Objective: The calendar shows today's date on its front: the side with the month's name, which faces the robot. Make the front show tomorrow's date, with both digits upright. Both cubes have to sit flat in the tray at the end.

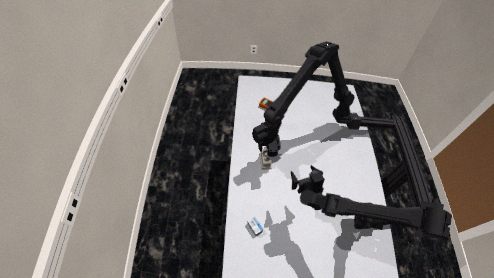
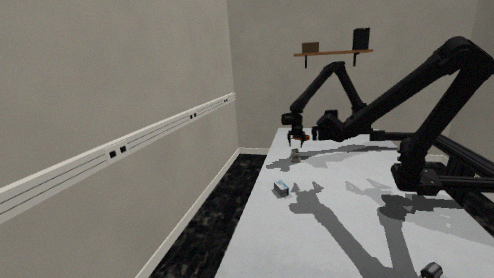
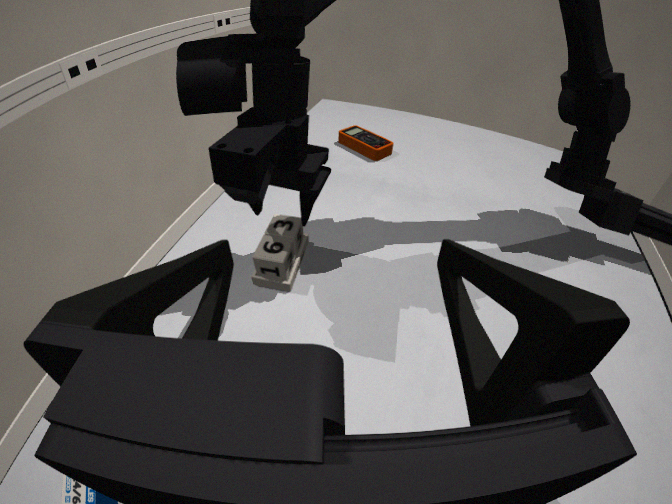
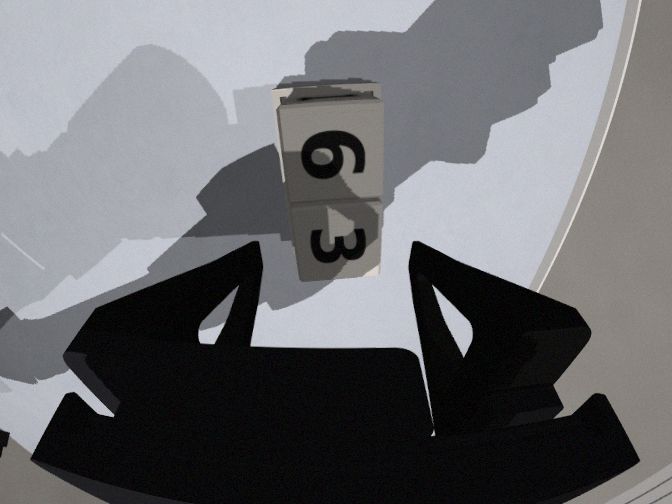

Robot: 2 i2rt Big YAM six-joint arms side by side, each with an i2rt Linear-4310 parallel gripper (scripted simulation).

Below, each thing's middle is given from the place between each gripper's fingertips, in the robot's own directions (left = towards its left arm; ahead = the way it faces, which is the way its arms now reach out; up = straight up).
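Right hand: 7 cm above the cream tray [image 4: 279, 95], 1 cm to the right of it.
The tray, from my left hand: 240 mm below, 130 mm ahead, 190 mm to the right.
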